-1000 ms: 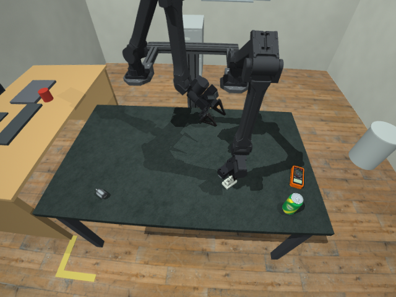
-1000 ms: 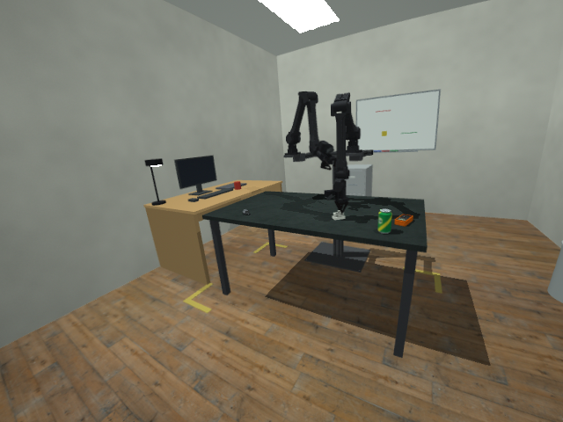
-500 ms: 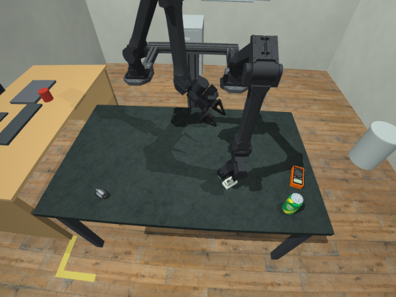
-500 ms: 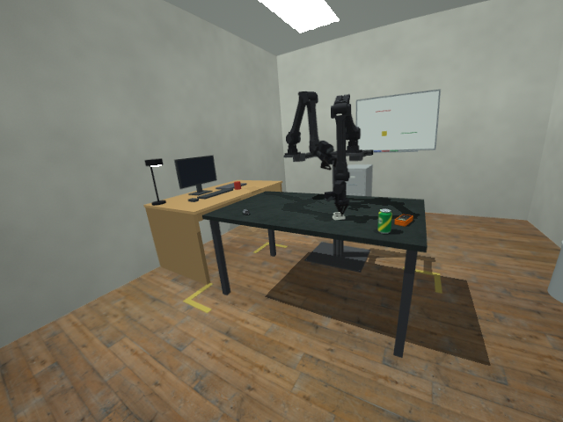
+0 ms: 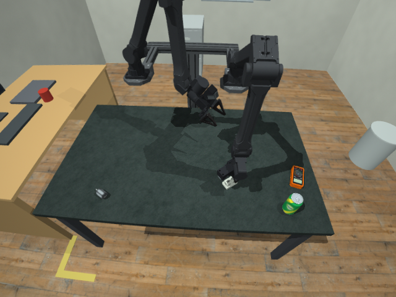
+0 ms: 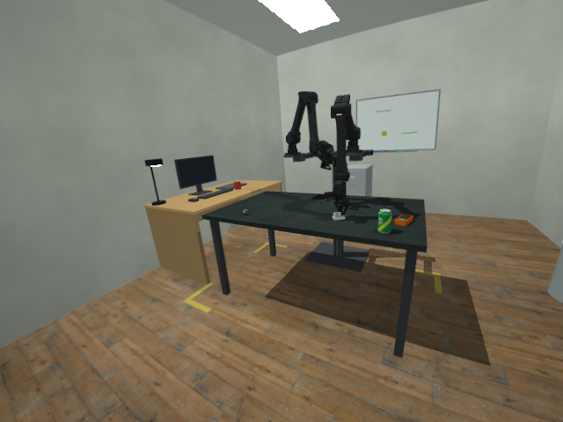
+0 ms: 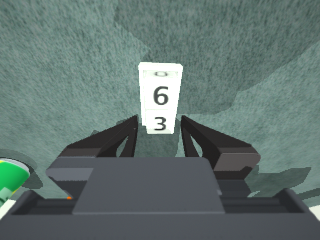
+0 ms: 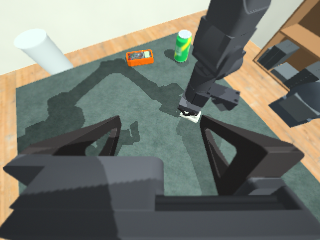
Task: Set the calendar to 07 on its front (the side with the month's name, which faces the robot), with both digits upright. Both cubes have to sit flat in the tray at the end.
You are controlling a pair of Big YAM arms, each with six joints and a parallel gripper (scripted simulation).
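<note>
Now: the white number cube 2 cm ahead of my left hand, 3 cm to the right of it and 1 cm below it.
</note>
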